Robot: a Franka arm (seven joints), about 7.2 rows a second.
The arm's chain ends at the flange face. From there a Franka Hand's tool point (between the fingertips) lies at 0.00 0.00 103.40 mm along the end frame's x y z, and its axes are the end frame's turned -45 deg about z.
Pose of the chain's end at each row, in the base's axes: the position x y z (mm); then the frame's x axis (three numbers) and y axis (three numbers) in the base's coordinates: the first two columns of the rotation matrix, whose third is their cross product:
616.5, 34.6, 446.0, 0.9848, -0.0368, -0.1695, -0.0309, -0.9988, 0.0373
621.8, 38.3, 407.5, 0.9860, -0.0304, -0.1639, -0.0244, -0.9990, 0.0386
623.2, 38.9, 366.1, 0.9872, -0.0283, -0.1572, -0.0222, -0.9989, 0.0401
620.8, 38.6, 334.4, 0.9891, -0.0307, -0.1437, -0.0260, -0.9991, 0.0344
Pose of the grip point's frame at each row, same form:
598.9, 31.3, 344.2, 0.7182, 0.6802, -0.1462, 0.6745, -0.7323, -0.0935
604.7, 34.8, 305.6, 0.7145, 0.6849, -0.1432, 0.6800, -0.7279, -0.0886
606.8, 35.2, 264.1, 0.7138, 0.6863, -0.1395, 0.6824, -0.7263, -0.0828
605.8, 35.5, 232.1, 0.7178, 0.6848, -0.1259, 0.6810, -0.7282, -0.0773

